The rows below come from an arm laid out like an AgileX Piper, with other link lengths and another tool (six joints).
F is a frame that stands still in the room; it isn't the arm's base.
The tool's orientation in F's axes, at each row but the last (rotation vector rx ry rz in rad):
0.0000, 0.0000, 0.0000
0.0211, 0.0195, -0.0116
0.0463, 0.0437, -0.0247
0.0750, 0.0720, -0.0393
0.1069, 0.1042, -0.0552
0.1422, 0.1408, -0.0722
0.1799, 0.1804, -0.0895
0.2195, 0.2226, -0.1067
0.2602, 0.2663, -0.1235
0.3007, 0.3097, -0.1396
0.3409, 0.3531, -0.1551
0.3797, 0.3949, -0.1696
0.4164, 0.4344, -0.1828
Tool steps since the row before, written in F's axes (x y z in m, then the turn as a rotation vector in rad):
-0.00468, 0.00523, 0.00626, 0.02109, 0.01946, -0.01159
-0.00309, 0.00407, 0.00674, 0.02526, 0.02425, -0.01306
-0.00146, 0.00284, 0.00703, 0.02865, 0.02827, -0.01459
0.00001, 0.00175, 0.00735, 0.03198, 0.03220, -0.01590
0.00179, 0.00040, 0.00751, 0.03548, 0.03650, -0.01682
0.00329, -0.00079, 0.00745, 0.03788, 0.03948, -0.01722
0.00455, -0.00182, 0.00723, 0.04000, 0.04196, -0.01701
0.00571, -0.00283, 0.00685, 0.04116, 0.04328, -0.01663
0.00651, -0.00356, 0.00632, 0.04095, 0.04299, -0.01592
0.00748, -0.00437, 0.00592, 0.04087, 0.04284, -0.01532
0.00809, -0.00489, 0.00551, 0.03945, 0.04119, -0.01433
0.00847, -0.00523, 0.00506, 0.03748, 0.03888, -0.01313
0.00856, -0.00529, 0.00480, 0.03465, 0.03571, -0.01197
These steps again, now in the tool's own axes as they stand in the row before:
-0.00468, 0.00523, 0.00626, 0.02109, 0.01946, -0.01159
-0.00327, 0.00417, 0.00659, 0.02523, 0.02427, -0.01308
-0.00184, 0.00312, 0.00682, 0.02859, 0.02830, -0.01465
-0.00059, 0.00228, 0.00718, 0.03186, 0.03226, -0.01602
0.00096, 0.00128, 0.00756, 0.03523, 0.03664, -0.01705
0.00222, 0.00050, 0.00786, 0.03747, 0.03973, -0.01755
0.00324, -0.00008, 0.00811, 0.03933, 0.04241, -0.01745
0.00419, -0.00061, 0.00834, 0.04026, 0.04392, -0.01714
0.00480, -0.00091, 0.00843, 0.03989, 0.04378, -0.01645
0.00555, -0.00119, 0.00882, 0.03963, 0.04378, -0.01589
0.00594, -0.00123, 0.00911, 0.03810, 0.04225, -0.01487
0.00612, -0.00116, 0.00927, 0.03603, 0.04007, -0.01362
0.00595, -0.00086, 0.00939, 0.03325, 0.03689, -0.01235

